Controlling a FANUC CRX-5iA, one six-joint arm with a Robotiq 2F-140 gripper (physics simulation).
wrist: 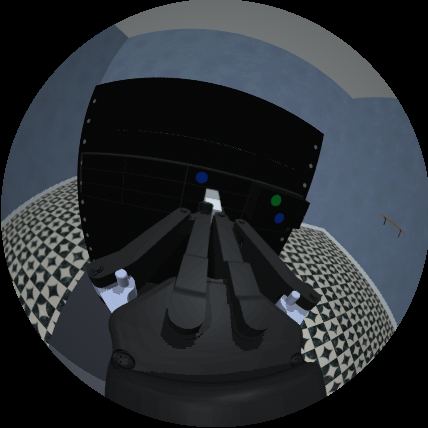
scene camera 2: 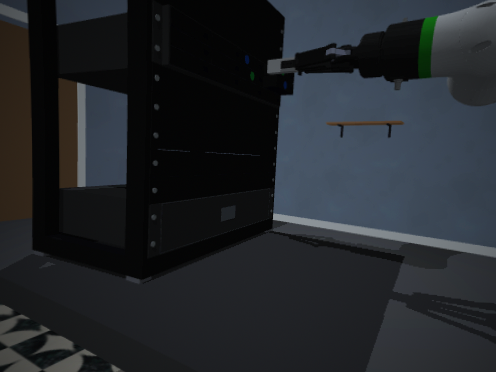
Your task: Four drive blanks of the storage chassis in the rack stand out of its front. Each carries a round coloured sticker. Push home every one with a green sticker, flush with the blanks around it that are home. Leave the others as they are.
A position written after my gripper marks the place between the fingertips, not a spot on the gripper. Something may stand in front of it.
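Black rack (scene camera 2: pixel 199 83), also in the wrist view at (wrist: pixel 127 180). My gripper (scene camera 2: pixel 269 67).
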